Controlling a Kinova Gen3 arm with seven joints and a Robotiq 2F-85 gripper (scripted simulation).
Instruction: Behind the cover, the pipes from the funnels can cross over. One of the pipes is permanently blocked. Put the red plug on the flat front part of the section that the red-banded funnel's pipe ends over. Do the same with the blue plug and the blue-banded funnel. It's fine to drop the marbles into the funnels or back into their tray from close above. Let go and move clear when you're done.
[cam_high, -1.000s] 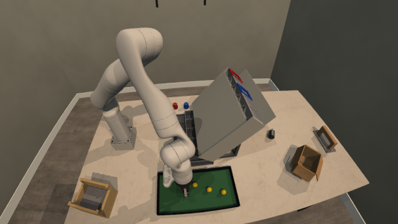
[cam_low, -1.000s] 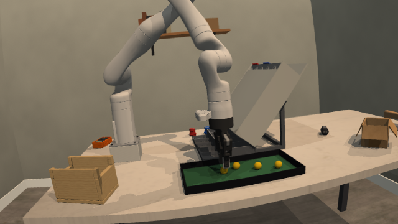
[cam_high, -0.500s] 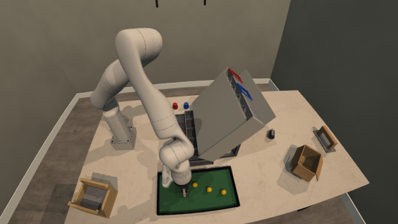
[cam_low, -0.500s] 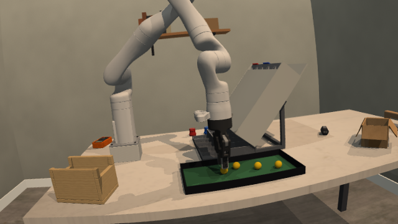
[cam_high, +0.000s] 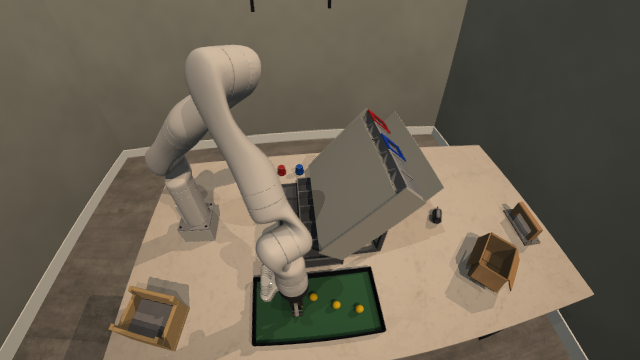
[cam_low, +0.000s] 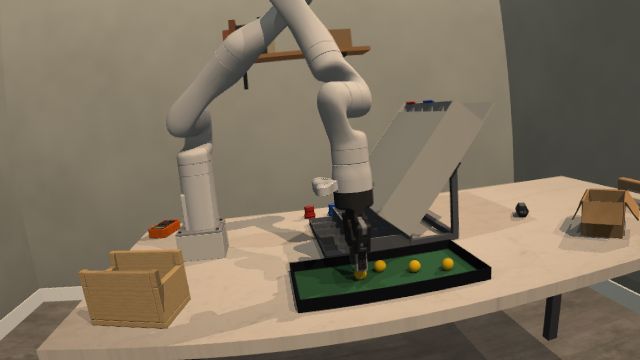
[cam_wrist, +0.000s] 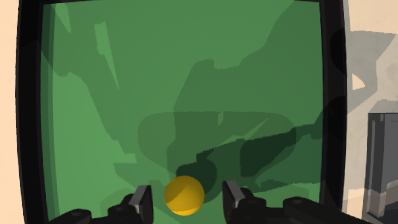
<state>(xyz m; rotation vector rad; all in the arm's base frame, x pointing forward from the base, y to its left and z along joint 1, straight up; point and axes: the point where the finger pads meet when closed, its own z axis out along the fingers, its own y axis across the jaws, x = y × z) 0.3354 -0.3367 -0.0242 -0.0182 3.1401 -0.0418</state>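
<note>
The green marble tray lies 50 mm ahead of my hand, 40 mm below it and 10 mm to the right of it. Also, from my hand: black object: 570 mm ahead, 260 mm to the left, 30 mm below; then wooden crate: 440 mm behind, 30 mm to the right; then grey slanted cover: 320 mm to the left, 190 mm ahead, 160 mm above.
</note>
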